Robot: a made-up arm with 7 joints.
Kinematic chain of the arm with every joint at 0, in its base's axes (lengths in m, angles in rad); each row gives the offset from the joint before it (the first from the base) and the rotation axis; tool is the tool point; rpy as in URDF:
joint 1: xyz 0 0 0.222 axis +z
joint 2: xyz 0 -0.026 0.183 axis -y
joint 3: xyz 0 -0.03 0.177 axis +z
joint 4: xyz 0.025 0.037 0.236 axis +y
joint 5: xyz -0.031 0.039 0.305 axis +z
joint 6: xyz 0 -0.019 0.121 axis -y
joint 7: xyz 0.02 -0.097 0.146 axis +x
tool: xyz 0 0 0 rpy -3.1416 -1.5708 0
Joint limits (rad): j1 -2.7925..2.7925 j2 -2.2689..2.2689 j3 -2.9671..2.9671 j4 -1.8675..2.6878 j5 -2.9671..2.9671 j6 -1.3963..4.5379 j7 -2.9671..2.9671
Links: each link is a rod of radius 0.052 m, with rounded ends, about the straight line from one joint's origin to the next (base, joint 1, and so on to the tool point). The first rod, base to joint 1, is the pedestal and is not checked.
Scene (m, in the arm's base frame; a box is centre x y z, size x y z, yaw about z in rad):
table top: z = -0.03
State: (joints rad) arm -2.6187 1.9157 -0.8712 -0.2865 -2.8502 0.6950 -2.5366
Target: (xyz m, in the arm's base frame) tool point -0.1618 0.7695 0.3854
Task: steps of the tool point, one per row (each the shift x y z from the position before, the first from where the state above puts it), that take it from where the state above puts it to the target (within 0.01 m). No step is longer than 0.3 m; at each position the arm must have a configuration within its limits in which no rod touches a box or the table.
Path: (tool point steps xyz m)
1: -0.1067 0.2514 0.0566
2: -0.1974 0.1933 0.0509
3: -0.2522 0.1030 0.0439
4: -0.2607 0.0013 0.0376
5: -0.2246 -0.0890 0.0329

